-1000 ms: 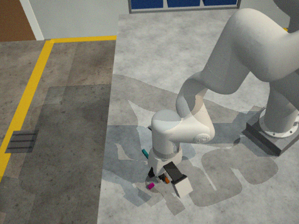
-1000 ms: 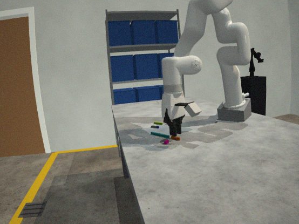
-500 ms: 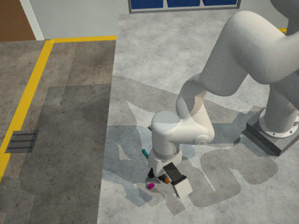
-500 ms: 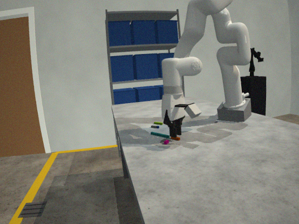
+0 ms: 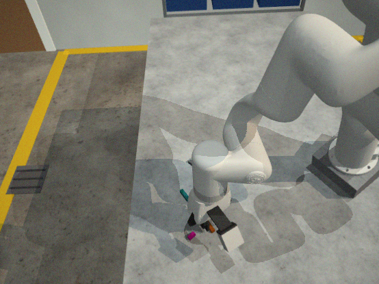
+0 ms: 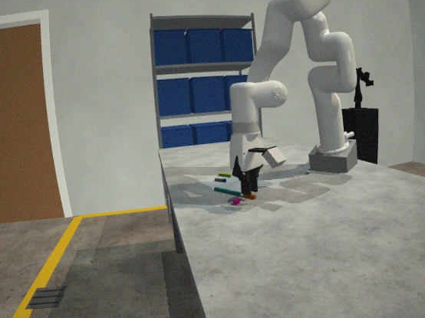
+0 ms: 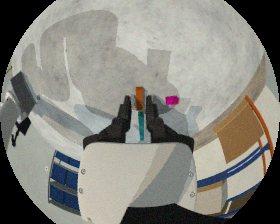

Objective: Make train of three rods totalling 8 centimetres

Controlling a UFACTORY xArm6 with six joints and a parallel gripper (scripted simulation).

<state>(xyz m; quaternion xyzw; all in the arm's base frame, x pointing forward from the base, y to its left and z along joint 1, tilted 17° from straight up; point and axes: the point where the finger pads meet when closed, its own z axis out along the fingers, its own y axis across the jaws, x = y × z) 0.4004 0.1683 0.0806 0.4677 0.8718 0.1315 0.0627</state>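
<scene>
Now: hand 3 cm above the orange rod. From my hand the other things lie so: turquoise rod 5 cm ahead, 7 cm to the right, 3 cm below; magenta rod 5 cm ahead, 3 cm to the left, 3 cm below; grey rod 5 cm ahead, 20 cm to the right, 3 cm below.
</scene>
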